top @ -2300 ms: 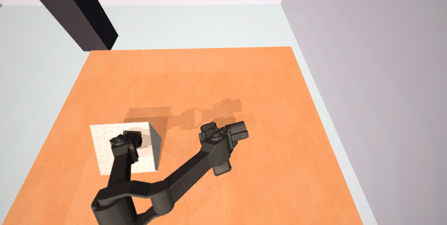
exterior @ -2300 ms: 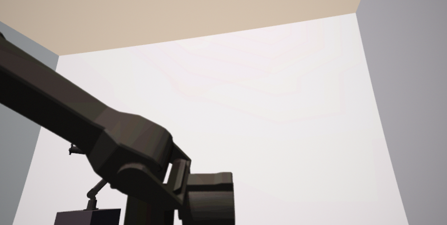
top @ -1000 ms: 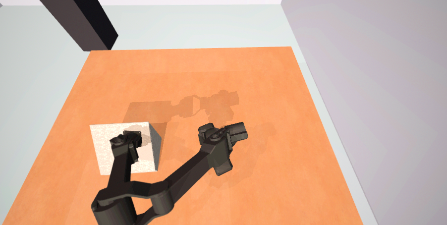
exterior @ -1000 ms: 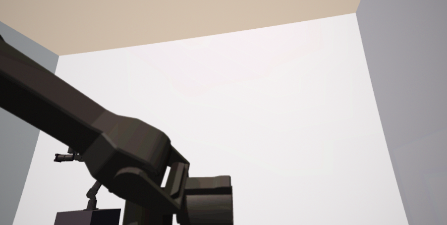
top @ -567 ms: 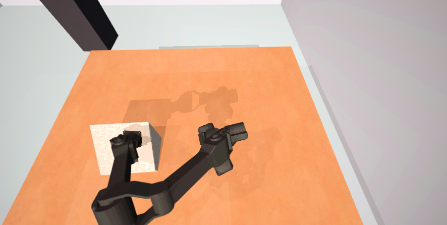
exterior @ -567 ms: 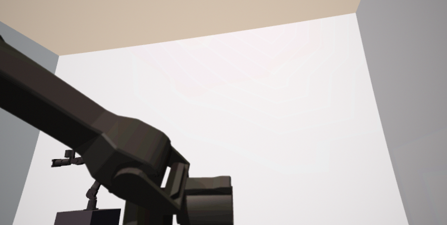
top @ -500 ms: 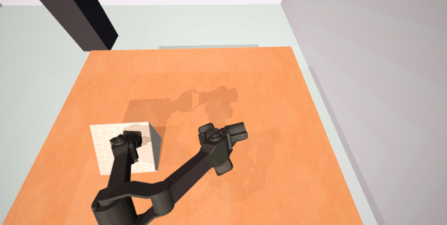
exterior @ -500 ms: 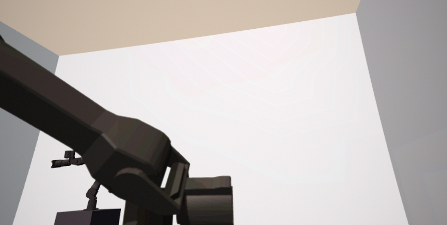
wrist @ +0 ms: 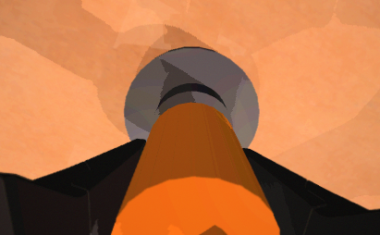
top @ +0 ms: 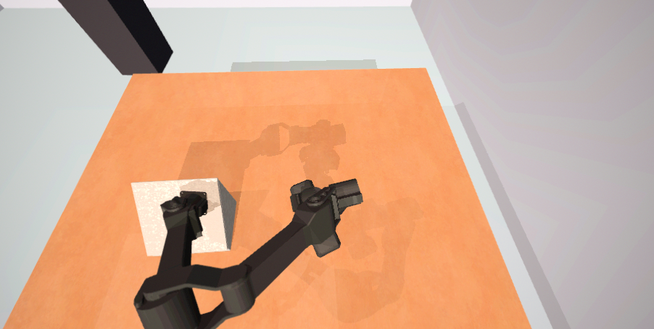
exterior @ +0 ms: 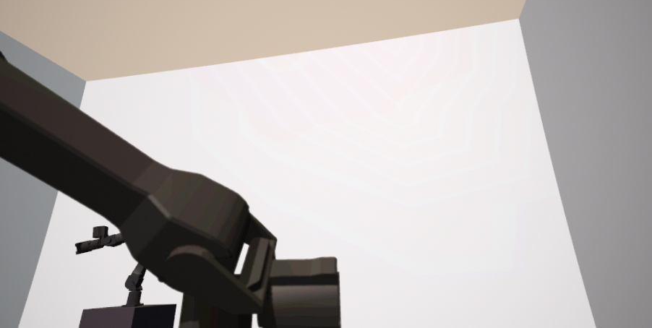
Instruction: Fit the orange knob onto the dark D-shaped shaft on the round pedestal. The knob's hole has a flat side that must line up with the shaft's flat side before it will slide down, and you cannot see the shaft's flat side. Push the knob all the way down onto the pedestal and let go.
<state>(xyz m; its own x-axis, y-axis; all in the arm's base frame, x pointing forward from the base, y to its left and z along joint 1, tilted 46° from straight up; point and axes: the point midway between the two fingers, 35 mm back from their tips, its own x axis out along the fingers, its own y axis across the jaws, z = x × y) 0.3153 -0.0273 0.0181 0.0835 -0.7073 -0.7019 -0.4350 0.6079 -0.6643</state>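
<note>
Now: gripper tip 4 cm above the round pedestal. From my gripper tip the other things lie so: orange knob 2 cm above.
</note>
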